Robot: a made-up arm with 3 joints. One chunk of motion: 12 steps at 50 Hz.
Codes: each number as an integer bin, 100 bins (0 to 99) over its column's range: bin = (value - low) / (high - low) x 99, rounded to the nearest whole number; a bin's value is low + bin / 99 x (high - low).
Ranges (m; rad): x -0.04..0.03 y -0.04..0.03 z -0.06..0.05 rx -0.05..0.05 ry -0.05..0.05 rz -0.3..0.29
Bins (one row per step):
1: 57 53 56 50 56 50
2: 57 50 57 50 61 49
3: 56 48 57 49 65 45
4: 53 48 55 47 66 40
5: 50 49 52 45 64 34
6: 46 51 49 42 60 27
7: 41 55 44 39 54 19
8: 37 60 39 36 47 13
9: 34 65 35 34 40 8
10: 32 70 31 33 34 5
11: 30 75 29 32 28 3
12: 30 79 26 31 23 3
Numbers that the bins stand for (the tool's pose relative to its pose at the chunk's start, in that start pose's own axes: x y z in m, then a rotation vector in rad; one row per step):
1: 0.0003 -0.0025 0.0022 0.0005 0.0066 -0.0020
2: 0.0003 -0.0046 0.0033 0.0005 0.0116 -0.0080
3: -0.0004 -0.0061 0.0033 -0.0005 0.0157 -0.0318
4: -0.0025 -0.0061 0.0011 -0.0025 0.0167 -0.0616
5: -0.0046 -0.0054 -0.0022 -0.0045 0.0146 -0.0974
6: -0.0075 -0.0039 -0.0056 -0.0076 0.0106 -0.1391
7: -0.0110 -0.0011 -0.0111 -0.0106 0.0045 -0.1868
8: -0.0138 0.0024 -0.0167 -0.0136 -0.0025 -0.2225
9: -0.0160 0.0060 -0.0211 -0.0157 -0.0096 -0.2523
10: -0.0174 0.0095 -0.0256 -0.0167 -0.0157 -0.2702
11: -0.0188 0.0130 -0.0278 -0.0177 -0.0217 -0.2821
12: -0.0188 0.0159 -0.0311 -0.0187 -0.0268 -0.2821

